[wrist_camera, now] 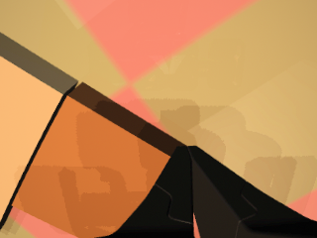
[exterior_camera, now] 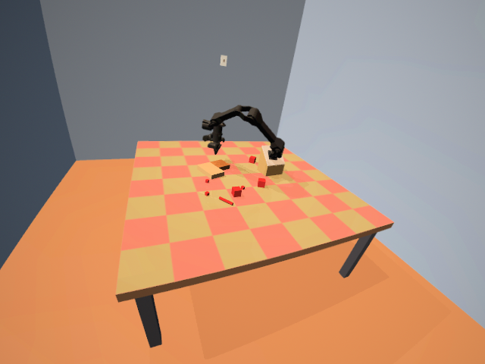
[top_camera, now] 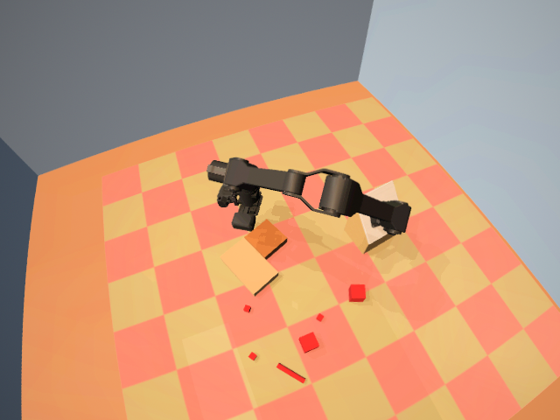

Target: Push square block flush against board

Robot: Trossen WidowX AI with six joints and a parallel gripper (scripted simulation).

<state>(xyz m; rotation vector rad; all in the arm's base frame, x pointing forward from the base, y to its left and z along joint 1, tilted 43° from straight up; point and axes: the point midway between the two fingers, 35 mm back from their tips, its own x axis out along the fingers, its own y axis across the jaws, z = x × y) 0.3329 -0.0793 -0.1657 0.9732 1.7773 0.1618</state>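
My gripper tip is 70 mm to the right of the square block, 50 mm above it and 20 mm past it. Round my gripper tip: board 130 mm to the left, 60 mm ahead, 50 mm below; red stick 460 mm to the left, 60 mm below, 60 mm ahead.
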